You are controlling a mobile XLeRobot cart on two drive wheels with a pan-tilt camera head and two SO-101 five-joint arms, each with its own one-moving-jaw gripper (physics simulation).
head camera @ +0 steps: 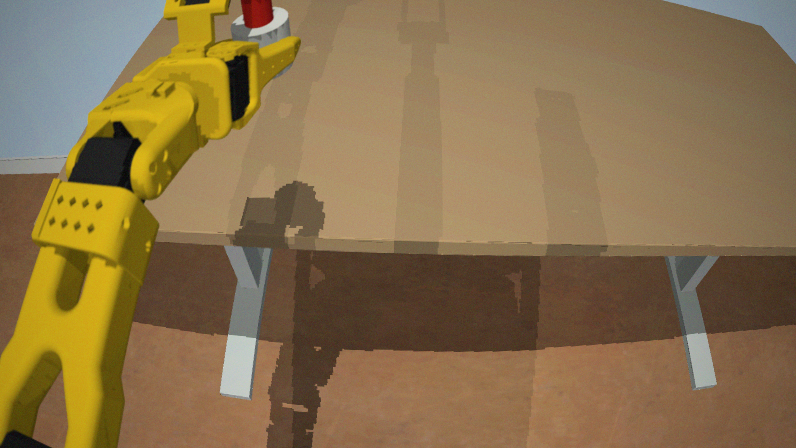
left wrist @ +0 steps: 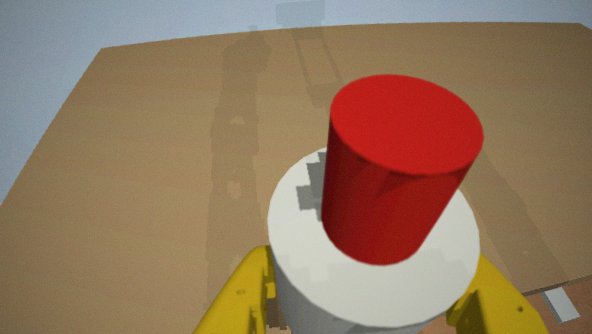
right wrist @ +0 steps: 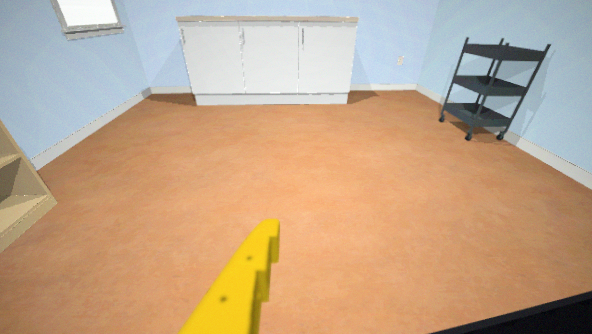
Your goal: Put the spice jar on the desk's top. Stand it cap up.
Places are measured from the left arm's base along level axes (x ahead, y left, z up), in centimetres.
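Pixels of known places: left hand, tool point: (head camera: 236, 44) (left wrist: 274, 264); right hand, tool point: (right wrist: 279, 235).
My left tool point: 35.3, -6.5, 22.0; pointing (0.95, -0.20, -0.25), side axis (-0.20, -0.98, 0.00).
Note:
Behind a point stands the place of what it marks, as x, y, z.
The spice jar (head camera: 276, 26) {33.7, -9.7, 24.0} (left wrist: 310, 280) {34.0, -6.9, 24.0}, white with a narrower red cap, is held cap up in my left gripper (head camera: 271, 47) (left wrist: 372, 280). The two yellow jaws press on opposite sides of its white body. The cap's top is cut off by the upper edge of the head camera view. The jar shows against the left part of the desk's top (head camera: 479, 144) {52.4, -28.5, -5.5} (left wrist: 140, 150) {73.3, 10.9, -5.5}. Its lower end is mostly hidden, so its height over the desk cannot be told. My right gripper (right wrist: 272, 235) shows one notched jaw, so it is open, with no object at it.
The desk's front edge (head camera: 473, 250) {37.9, -25.6, -7.0} crosses the head view, with pale legs (head camera: 243, 333) (head camera: 693, 333) below. The right wrist view shows a white cabinet (right wrist: 270, 60) {-295.5, -3.5, -27.3}, a dark cart (right wrist: 505, 52) {-175.5, 156.4, -5.7} and part of a wooden shelf (right wrist: 42, 207) {-138.3, -146.2, -73.3}.

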